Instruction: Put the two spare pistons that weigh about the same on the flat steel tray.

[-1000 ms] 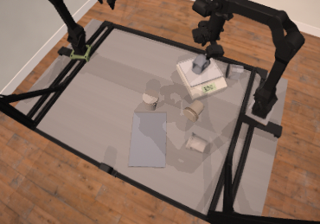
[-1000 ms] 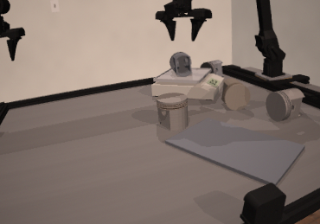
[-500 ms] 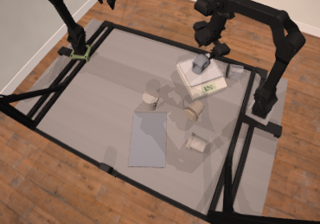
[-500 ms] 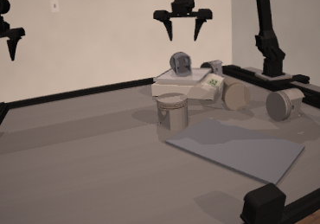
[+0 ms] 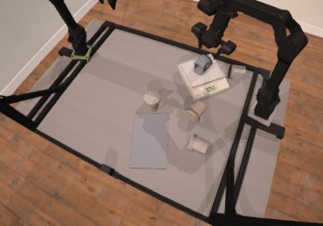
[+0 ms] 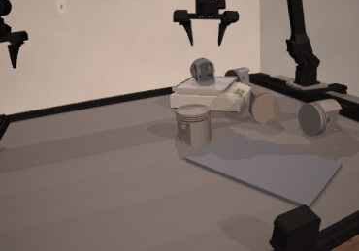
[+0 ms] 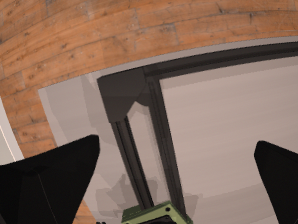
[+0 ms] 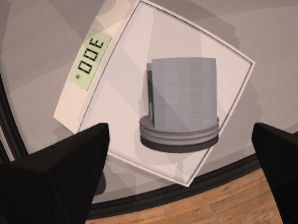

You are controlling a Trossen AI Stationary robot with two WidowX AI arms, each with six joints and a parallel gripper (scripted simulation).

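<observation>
The dark piston lies 1 cm to the left of my right hand and 11 cm below it. Also, from my right hand: weighing scale: 1 cm behind, 17 cm below; flat steel tray: 40 cm behind, 10 cm to the left, 20 cm below.
</observation>
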